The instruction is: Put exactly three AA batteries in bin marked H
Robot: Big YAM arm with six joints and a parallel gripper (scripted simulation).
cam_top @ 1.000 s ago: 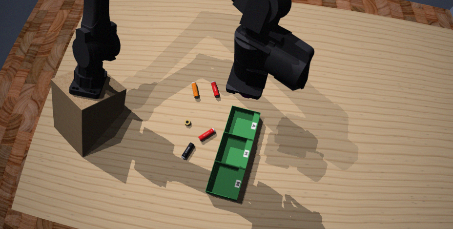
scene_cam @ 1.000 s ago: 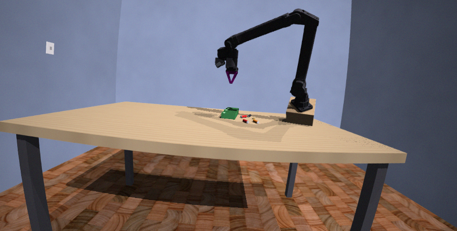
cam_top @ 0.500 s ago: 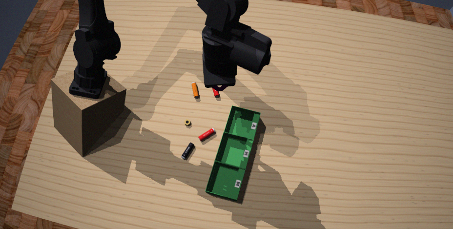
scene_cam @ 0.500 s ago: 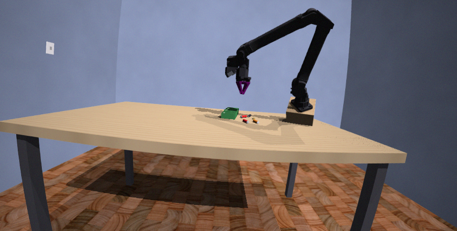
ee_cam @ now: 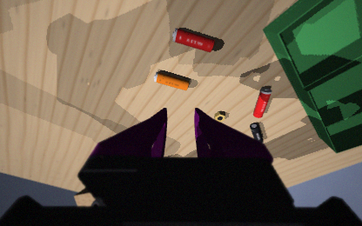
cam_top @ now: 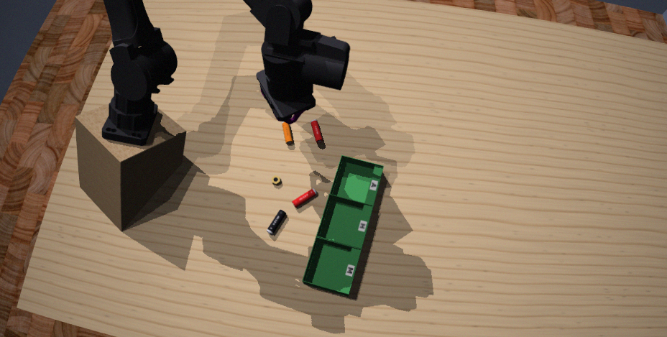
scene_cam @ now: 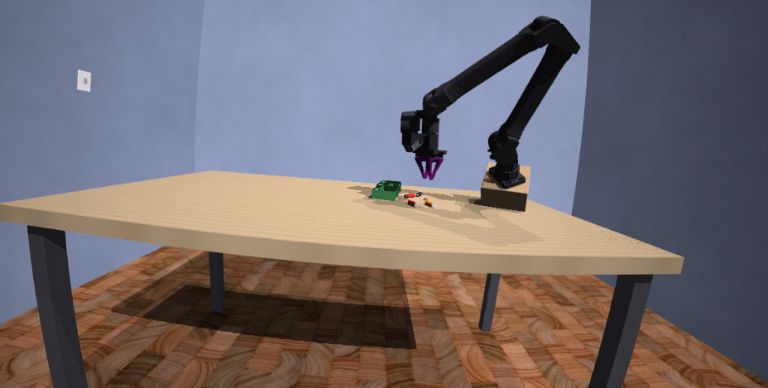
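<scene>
Now: the orange AA battery 9 cm below my hand, 1 cm to the left of it and 1 cm behind it. From my hand the other things lie so: black AA battery: 18 cm to the right, 9 cm below, 2 cm behind; yellow nut: 10 cm to the right, 9 cm below, 3 cm behind; green bin: 18 cm to the right, 11 cm ahead, 8 cm below.
</scene>
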